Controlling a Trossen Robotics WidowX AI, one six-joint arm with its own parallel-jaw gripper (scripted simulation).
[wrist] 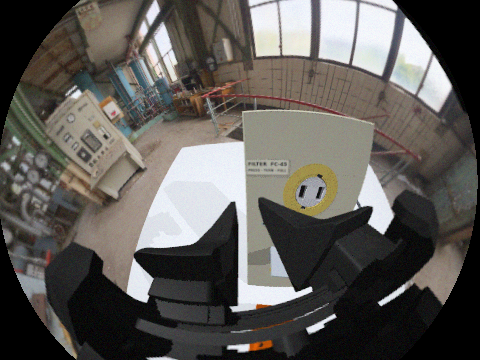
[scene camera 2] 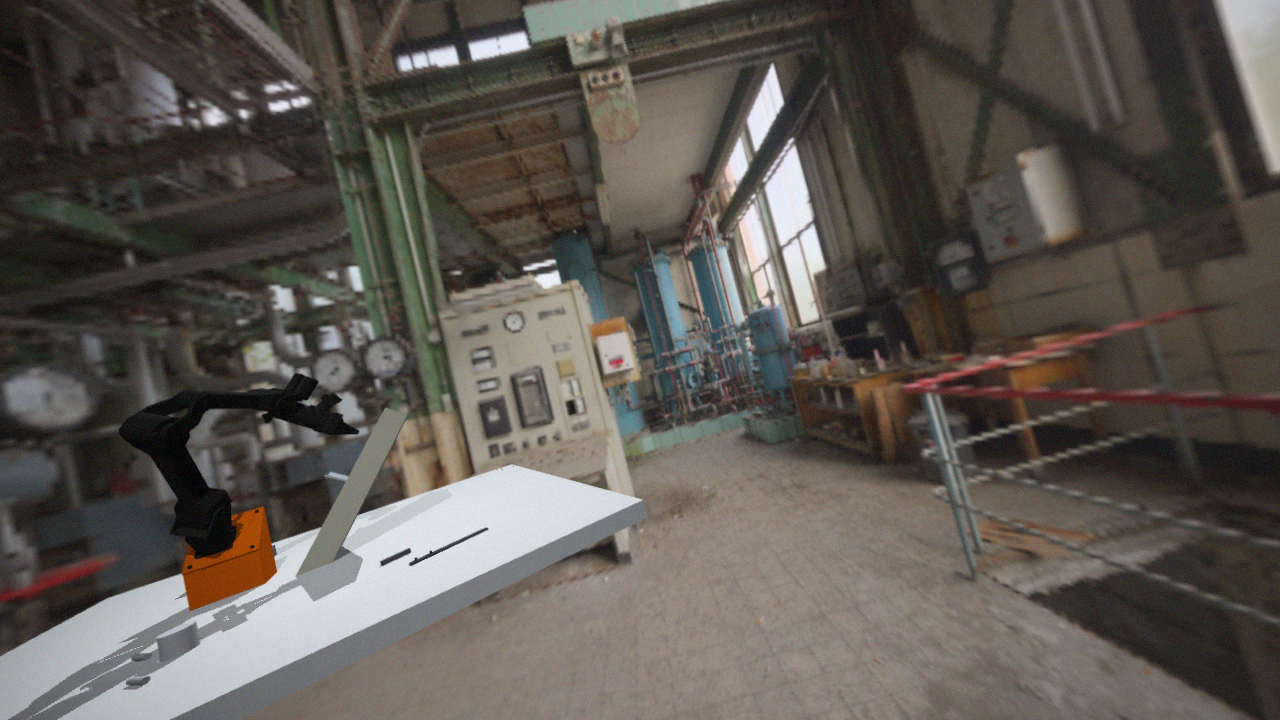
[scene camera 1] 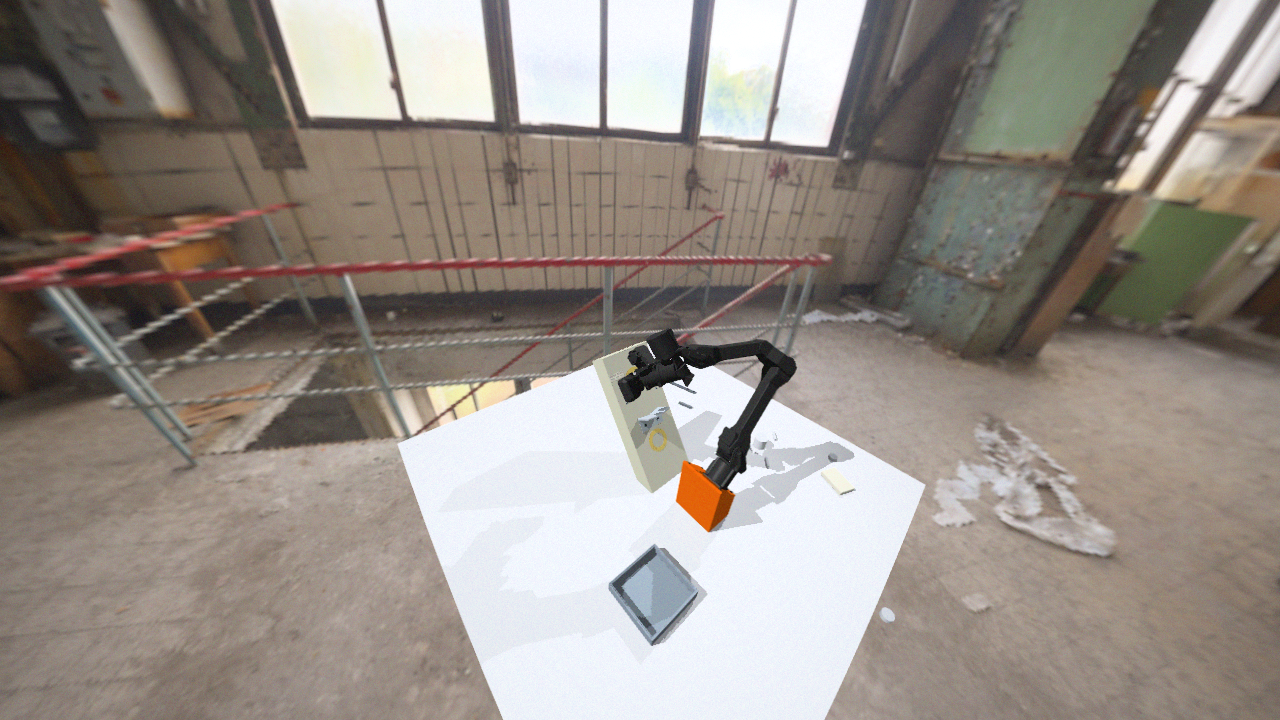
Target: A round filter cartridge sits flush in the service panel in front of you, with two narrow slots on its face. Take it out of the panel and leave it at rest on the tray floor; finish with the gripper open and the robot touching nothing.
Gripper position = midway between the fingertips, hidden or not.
Observation:
In view: my gripper [scene camera 1: 622, 384], a cream service panel [scene camera 1: 657, 455] and a grey tray [scene camera 1: 653, 592].
My gripper shows as well in the wrist view [wrist: 247, 203] and in scene camera 2 [scene camera 2: 357, 432]. The cream service panel also shows in the wrist view [wrist: 282, 148].

